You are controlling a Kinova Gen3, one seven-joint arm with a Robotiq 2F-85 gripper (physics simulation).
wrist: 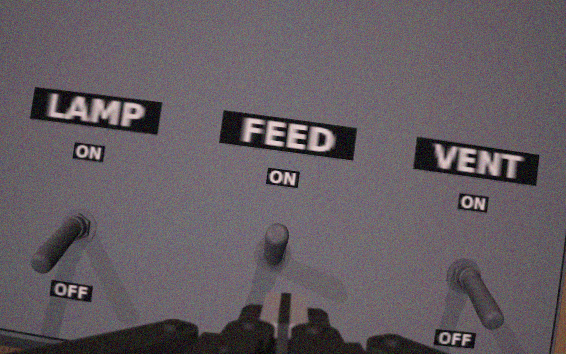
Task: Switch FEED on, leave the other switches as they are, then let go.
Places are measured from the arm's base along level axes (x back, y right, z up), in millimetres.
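Pixels of known places: gripper, fingertip midpoint: (284,321).
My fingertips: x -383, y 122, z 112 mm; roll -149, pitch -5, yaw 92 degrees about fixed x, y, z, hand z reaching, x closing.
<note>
Behind a point stands the place of what it marks.
The FEED switch lever (276,243) @(x -435, y 118, z 57 mm) stands in the middle of the wrist view, with its tip above its base, toward the ON label (283,178) @(x -488, y 118, z 32 mm) under the FEED plate (288,135) @(x -511, y 118, z 45 mm). The LAMP lever (59,245) @(x -426, y 2, z 36 mm) at the left tilts down toward its OFF label (71,290) @(x -414, y -2, z -9 mm). The VENT lever (483,297) @(x -426, y 235, z 37 mm) at the right tilts down toward its OFF label (454,339) @(x -413, y 237, z -10 mm). My gripper (284,321) @(x -384, y 122, z 112 mm) is shut and empty at the bottom centre. Its fingertips show below the FEED lever, with a gap between them in the view. FEED's own OFF label does not show.
The grey panel (300,60) @(x -552, y 119, z 68 mm) fills most of the view. Its right edge and its lower left edge show, with a wooden surface (561,320) @(x -455, y 370, z -87 mm) beyond. The LAMP and VENT levers stick out on either side of the FEED lever. Shadows lie on the panel below the levers.
</note>
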